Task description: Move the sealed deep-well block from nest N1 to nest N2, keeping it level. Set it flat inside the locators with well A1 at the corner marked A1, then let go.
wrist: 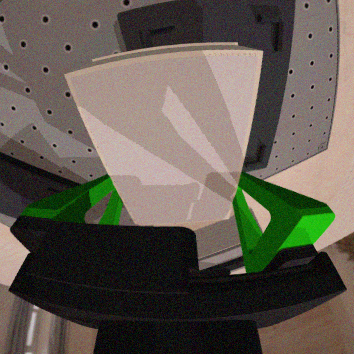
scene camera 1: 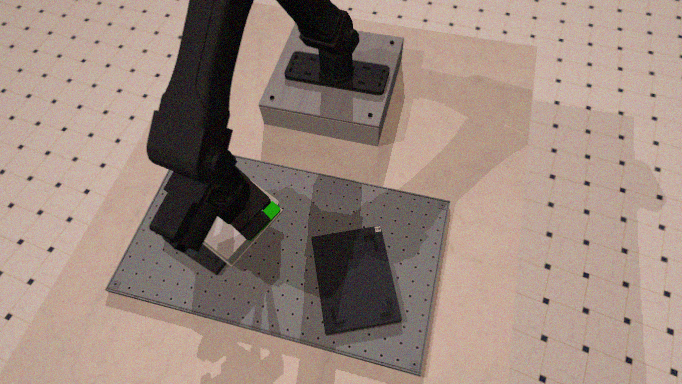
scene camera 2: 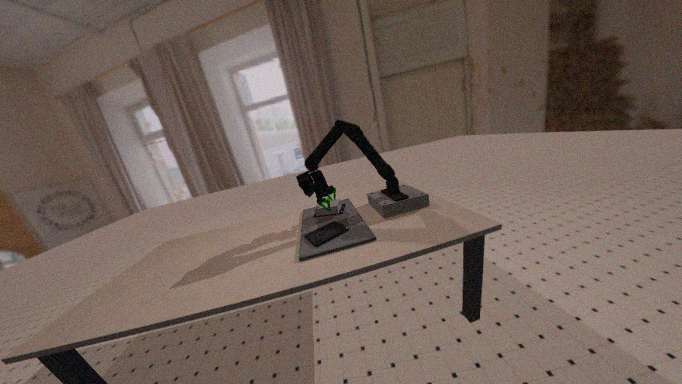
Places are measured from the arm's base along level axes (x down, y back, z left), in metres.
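Pixels of known places: gripper, fingertip midpoint: (wrist: 176, 174) (scene camera 1: 246, 209) (scene camera 2: 332, 206); arm's base at its link origin: (wrist: 213, 268) (scene camera 1: 337, 74) (scene camera 2: 393, 194).
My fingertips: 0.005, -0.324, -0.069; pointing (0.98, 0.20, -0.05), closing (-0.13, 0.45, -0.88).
Note:
For each thing: its top centre in the pictures, then the offset to it from my fingertips, as dx, dy, dz. Level surfaces: height alone.
- pale sealed deep-well block at its top centre: (wrist: 179, 177) (scene camera 1: 233, 212) (scene camera 2: 327, 202) -0.026, -0.021, -0.009
- grey perforated plate at its top centre: (wrist: 97, 158) (scene camera 1: 285, 243) (scene camera 2: 330, 220) +0.043, -0.026, +0.071
- table at its surface level: dx +0.056
The pale sealed deep-well block (scene camera 1: 227, 244) (wrist: 175, 125) is between the green fingers of my gripper (scene camera 1: 230, 231) (scene camera 2: 327, 202) (wrist: 176, 174), which is shut on it. The block is over the dark nest (scene camera 1: 209, 261) (wrist: 280, 75) at the left of the perforated plate in scene camera 1. That nest is mostly hidden by the arm and block; its edge shows beyond the block in the wrist view. Whether they touch is unclear. The other dark nest (scene camera 1: 356, 282) (scene camera 2: 326, 233) (wrist: 20, 175) holds no block. Its small label is unreadable. The block's A1 corner cannot be made out.
The grey perforated plate (scene camera 1: 295, 250) (scene camera 2: 357, 232) carries both nests. The arm's grey base block (scene camera 1: 320, 122) (scene camera 2: 415, 201) stands behind it in scene camera 1. The table (scene camera 2: 225, 280) extends around them, and arm shadows cross the plate.

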